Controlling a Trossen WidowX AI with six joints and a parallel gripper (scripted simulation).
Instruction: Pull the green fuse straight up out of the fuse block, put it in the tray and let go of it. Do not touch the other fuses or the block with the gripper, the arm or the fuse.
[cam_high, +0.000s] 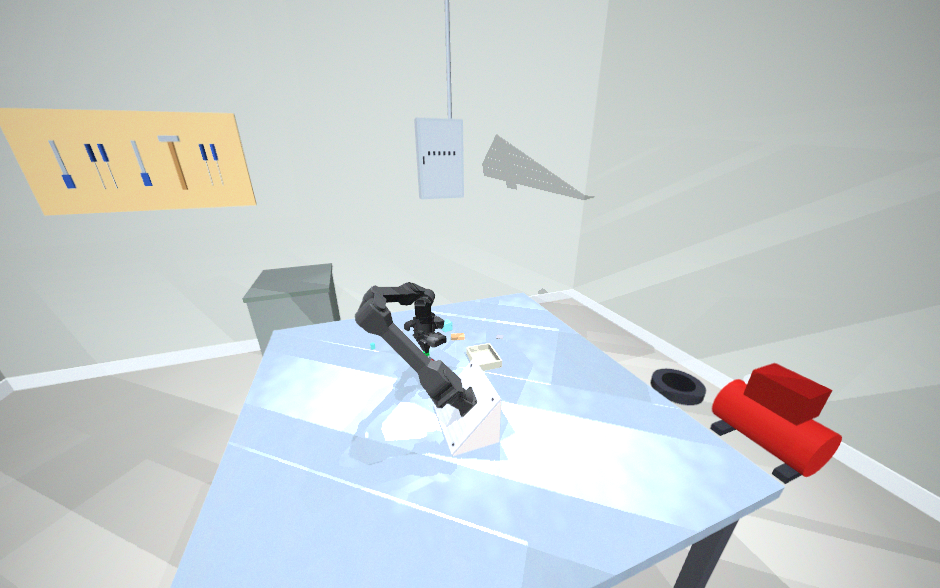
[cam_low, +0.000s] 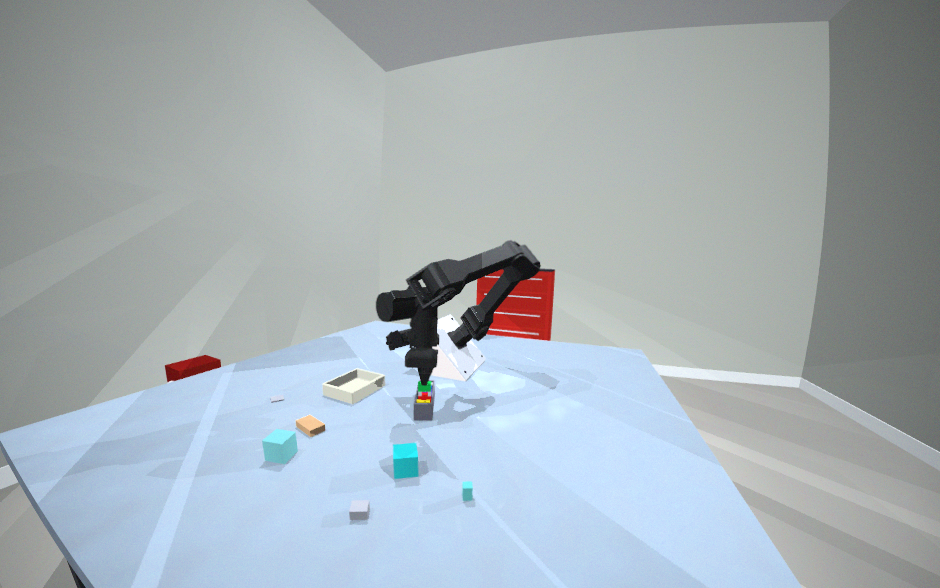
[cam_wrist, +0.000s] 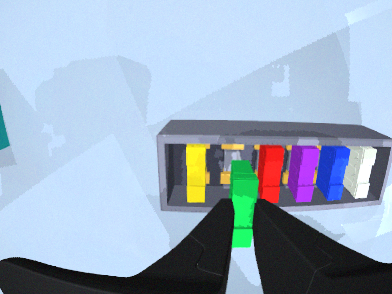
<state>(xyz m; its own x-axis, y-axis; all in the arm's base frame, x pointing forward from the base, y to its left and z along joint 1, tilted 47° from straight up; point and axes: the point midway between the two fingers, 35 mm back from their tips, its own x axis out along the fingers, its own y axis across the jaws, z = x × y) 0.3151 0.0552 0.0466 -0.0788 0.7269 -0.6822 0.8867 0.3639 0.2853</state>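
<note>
Now: gripper tip 4 cm above the red fuse, 2 cm past it and 1 cm to the left of it. Also, from my gripper tip: purple fuse (4 cm below, 3 cm behind, 2 cm to the right); yellow fuse (4 cm below, 2 cm ahead, 1 cm to the left); green fuse (1 cm below).
</note>
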